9 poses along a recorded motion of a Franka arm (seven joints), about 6.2 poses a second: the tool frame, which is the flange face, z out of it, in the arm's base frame.
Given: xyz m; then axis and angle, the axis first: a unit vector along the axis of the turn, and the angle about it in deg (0 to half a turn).
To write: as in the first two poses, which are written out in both.
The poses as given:
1: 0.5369 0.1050 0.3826 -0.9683 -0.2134 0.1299 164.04
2: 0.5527 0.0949 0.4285 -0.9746 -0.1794 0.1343 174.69
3: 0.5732 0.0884 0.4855 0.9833 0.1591 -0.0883 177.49
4: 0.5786 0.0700 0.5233 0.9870 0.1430 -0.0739 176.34
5: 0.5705 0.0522 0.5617 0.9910 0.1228 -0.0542 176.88
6: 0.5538 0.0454 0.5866 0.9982 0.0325 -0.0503 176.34
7: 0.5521 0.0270 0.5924 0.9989 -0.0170 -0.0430 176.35
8: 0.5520 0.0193 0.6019 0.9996 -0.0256 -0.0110 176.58
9: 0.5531 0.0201 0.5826 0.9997 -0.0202 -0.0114 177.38
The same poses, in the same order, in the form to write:
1: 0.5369 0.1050 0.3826 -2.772 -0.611 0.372
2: 0.5527 0.0949 0.4285 -2.971 -0.547 0.409
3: 0.5732 0.0884 0.4855 3.046 0.493 -0.274
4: 0.5786 0.0700 0.5233 3.038 0.440 -0.227
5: 0.5705 0.0522 0.5617 3.059 0.379 -0.167
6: 0.5538 0.0454 0.5866 3.072 0.100 -0.155
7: 0.5521 0.0270 0.5924 3.075 -0.052 -0.132
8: 0.5520 0.0193 0.6019 3.081 -0.079 -0.034
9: 0.5531 0.0201 0.5826 3.095 -0.063 -0.035
